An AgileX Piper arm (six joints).
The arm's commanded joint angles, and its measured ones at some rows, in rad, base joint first. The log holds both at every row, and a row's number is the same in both.
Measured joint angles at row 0:
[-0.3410 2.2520 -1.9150 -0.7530 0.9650 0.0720]
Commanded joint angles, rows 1 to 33:
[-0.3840 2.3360 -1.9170 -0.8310 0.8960 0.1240]
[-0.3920 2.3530 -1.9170 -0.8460 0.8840 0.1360]
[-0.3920 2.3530 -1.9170 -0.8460 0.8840 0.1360]
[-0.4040 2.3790 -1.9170 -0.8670 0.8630 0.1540]
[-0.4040 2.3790 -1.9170 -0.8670 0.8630 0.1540]
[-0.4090 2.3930 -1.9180 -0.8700 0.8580 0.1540]
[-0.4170 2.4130 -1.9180 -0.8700 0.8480 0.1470]
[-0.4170 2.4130 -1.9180 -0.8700 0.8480 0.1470]
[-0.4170 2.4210 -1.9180 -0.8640 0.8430 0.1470]
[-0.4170 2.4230 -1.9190 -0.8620 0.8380 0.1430]
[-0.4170 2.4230 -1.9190 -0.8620 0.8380 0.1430]
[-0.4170 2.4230 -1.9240 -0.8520 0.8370 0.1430]
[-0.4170 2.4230 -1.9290 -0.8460 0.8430 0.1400]
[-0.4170 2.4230 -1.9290 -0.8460 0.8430 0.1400]
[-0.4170 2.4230 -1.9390 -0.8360 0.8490 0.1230]
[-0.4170 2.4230 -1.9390 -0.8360 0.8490 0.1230]
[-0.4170 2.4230 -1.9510 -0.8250 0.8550 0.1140]
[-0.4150 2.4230 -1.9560 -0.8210 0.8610 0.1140]
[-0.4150 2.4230 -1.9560 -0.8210 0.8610 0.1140]
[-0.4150 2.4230 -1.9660 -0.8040 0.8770 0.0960]
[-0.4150 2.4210 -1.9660 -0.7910 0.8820 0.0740]
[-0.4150 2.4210 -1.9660 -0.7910 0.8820 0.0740]
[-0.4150 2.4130 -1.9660 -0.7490 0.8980 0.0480]
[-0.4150 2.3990 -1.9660 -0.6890 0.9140 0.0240]
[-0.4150 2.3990 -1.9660 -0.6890 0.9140 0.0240]
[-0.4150 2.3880 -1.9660 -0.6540 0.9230 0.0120]
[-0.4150 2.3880 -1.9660 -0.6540 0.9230 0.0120]
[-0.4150 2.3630 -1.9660 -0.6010 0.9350 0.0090]
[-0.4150 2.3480 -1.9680 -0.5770 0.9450 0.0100]
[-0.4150 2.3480 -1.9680 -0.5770 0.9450 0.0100]
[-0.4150 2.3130 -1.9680 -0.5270 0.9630 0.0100]
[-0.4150 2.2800 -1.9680 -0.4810 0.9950 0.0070]
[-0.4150 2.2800 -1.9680 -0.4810 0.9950 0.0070]
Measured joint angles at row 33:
[-0.4090 2.3360 -1.9640 -0.5420 0.9500 0.0160]
